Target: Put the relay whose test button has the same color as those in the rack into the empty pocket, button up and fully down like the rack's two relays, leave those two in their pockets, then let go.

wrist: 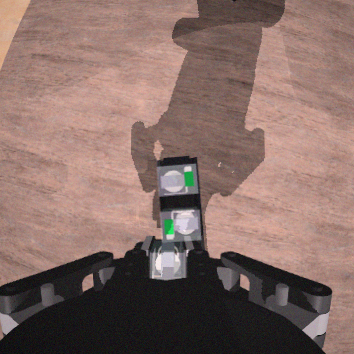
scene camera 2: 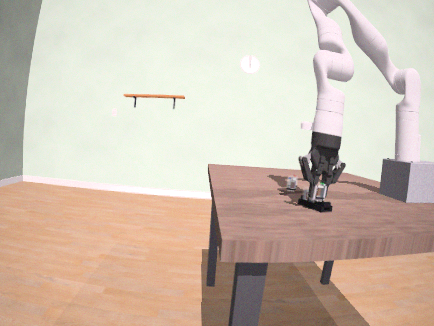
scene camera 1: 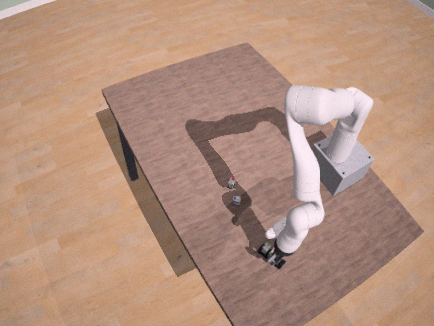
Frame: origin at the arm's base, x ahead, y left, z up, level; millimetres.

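Seen in the pictures: gripper, fingertip midpoint: (wrist: 167,247) (scene camera 2: 316,200) (scene camera 1: 274,260); arm's base, link origin: (scene camera 2: 405,160) (scene camera 1: 336,153).
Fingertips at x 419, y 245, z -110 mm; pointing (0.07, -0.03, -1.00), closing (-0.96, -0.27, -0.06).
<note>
Pixels of each thing's top centre, then the offset from my fingertips to it. Level surfaces: height alone.
- black rack, top centre: (wrist: 181,220) (scene camera 2: 315,198) (scene camera 1: 272,254) dx -4, dy -24, dz +0 mm
- clear relay, top centre: (wrist: 164,275) (scene camera 2: 319,182) dx -3, dy +5, dz +44 mm
- relay with a red button, top centre: (scene camera 1: 232,180) dx -9, dy -355, dz +21 mm
- blue button, top centre: (scene camera 2: 292,177) (scene camera 1: 237,198) dx +10, dy -277, dz +21 mm
- table, surface height: dz -23 mm
The black rack (scene camera 1: 281,263) (scene camera 2: 325,208) (wrist: 180,202) stands on the table. Two clear relays with green buttons, one (wrist: 177,180) at the far end and one (wrist: 181,225) in the middle pocket, sit in it. My gripper (scene camera 1: 276,257) (scene camera 2: 321,187) (wrist: 167,247) is shut on a clear relay (scene camera 2: 321,192) (wrist: 168,263), low over the rack's near end. Green shows at its top in scene camera 2. In the wrist view the held relay is slightly left of the rack's line. The fingers hide the end pocket; how deep the relay sits cannot be told.
A relay with a red button (scene camera 1: 231,182) and one with a blue button (scene camera 1: 236,200) stand apart on the table (scene camera 1: 165,125) (scene camera 2: 260,220), away from the rack. The arm's grey base block (scene camera 1: 345,167) (scene camera 2: 405,180) is at the table's edge.
</note>
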